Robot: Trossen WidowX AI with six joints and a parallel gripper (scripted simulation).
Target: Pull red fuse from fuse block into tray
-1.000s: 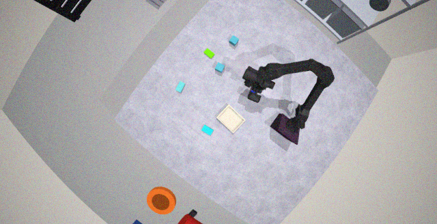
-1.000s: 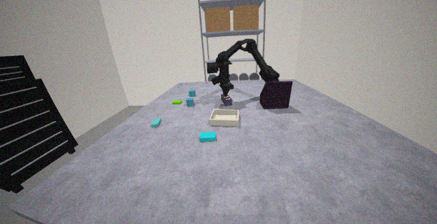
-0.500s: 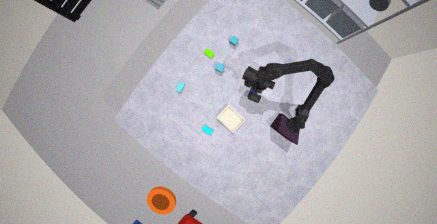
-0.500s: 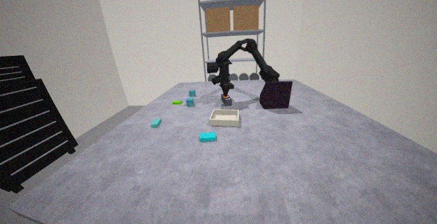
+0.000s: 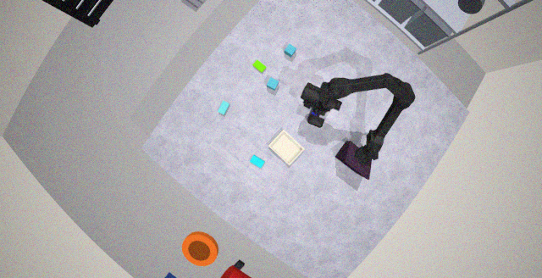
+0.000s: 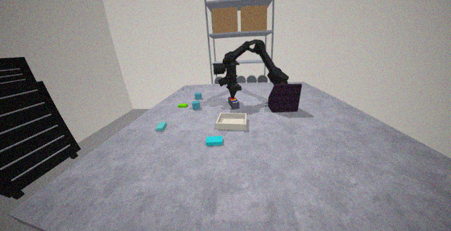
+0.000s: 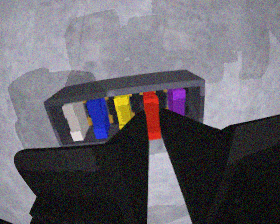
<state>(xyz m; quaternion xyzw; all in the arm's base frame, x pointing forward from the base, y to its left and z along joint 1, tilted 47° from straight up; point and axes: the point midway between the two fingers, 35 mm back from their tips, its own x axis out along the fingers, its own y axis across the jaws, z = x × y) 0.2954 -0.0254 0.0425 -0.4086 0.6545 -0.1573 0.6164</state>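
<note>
My gripper tip is now 230 mm to the right of the cream tray, 40 mm above it and 20 mm past it. Round my gripper tip: cyan block: 370 mm to the left, 40 mm below, 40 mm ahead; then red fuse: 10 mm below.
</note>
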